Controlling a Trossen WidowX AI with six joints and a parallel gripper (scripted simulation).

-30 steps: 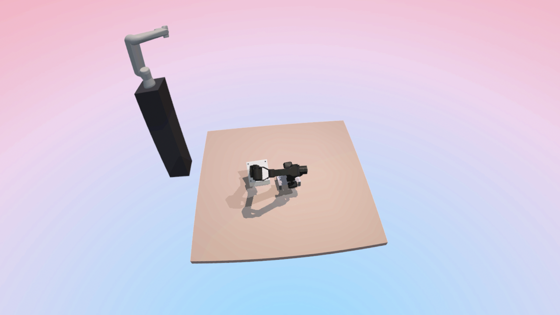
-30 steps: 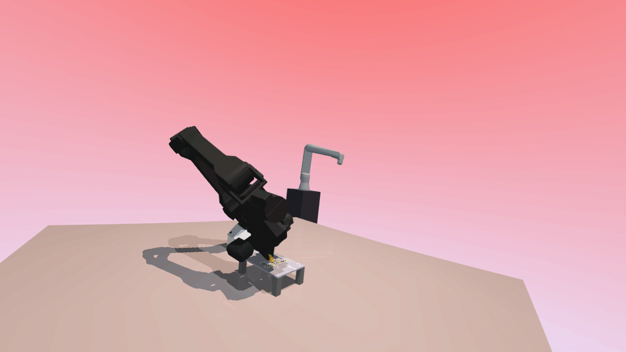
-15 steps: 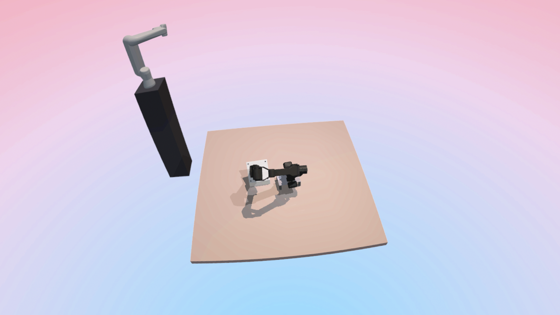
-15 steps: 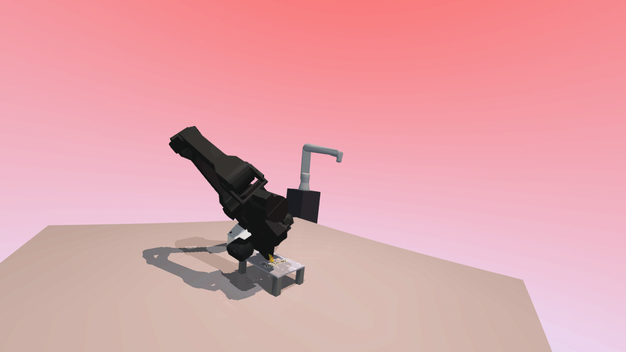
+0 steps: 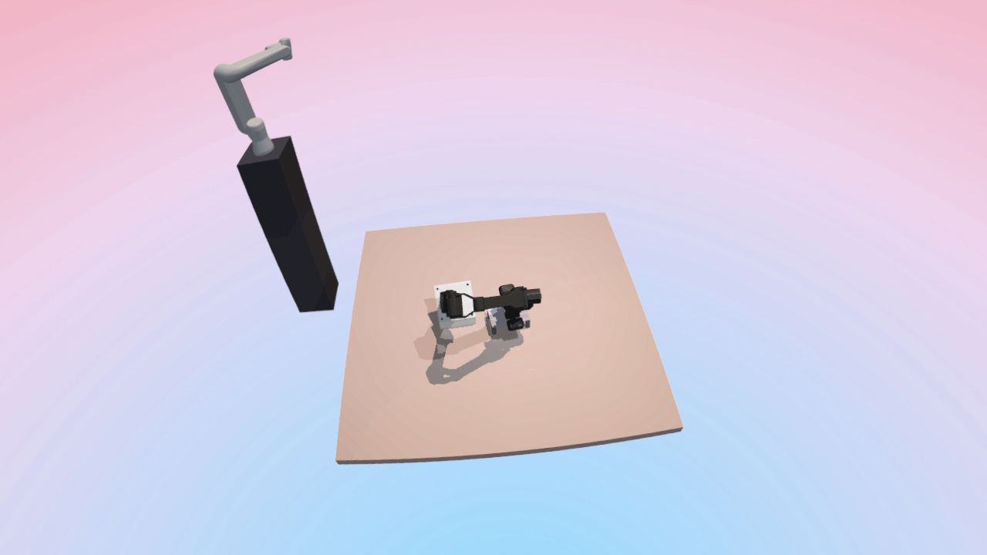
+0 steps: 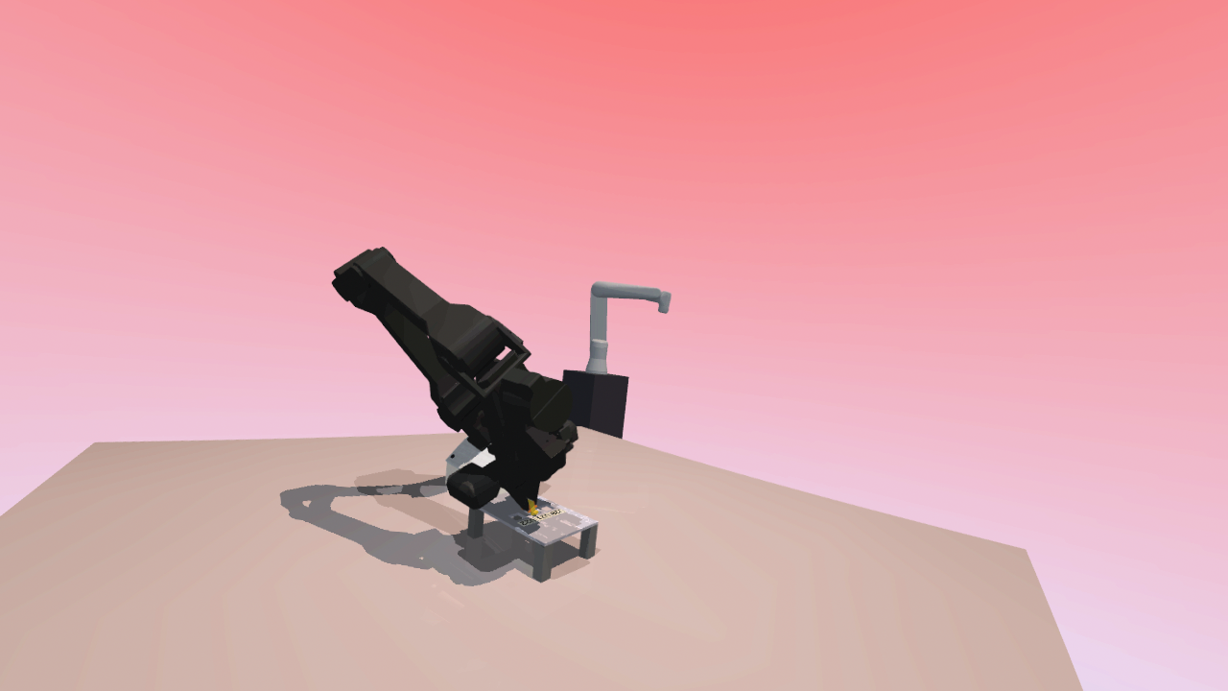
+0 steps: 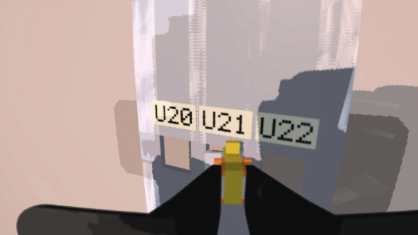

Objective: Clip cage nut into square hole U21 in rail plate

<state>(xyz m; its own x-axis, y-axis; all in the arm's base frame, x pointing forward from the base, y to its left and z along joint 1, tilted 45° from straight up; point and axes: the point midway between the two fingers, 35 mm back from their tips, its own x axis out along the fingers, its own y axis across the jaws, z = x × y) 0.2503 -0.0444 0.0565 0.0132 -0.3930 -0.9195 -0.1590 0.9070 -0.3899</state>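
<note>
Now: the cage nut 1 cm below my gripper tip.
</note>
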